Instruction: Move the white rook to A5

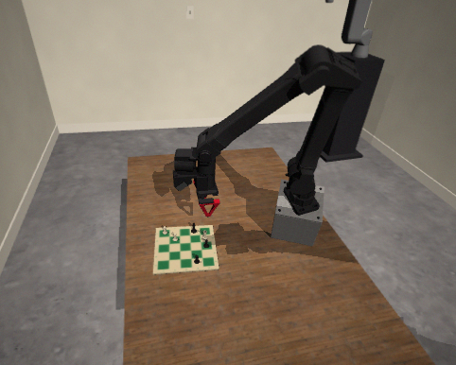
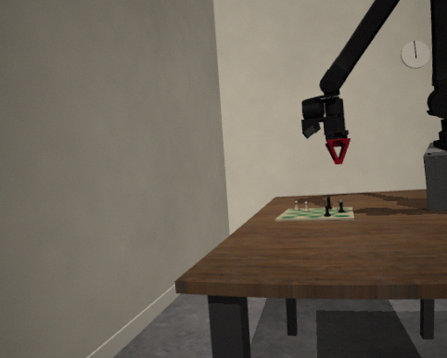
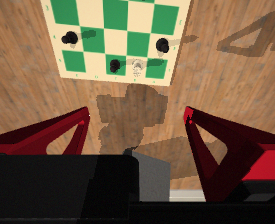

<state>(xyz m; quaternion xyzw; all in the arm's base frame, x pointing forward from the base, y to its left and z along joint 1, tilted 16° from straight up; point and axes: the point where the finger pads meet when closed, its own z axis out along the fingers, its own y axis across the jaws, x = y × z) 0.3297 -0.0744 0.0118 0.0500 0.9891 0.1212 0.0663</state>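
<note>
Right now the white rook is 140 mm below my hand. Round my hand: chessboard (160 mm below, 80 mm ahead, 30 mm to the left).
</note>
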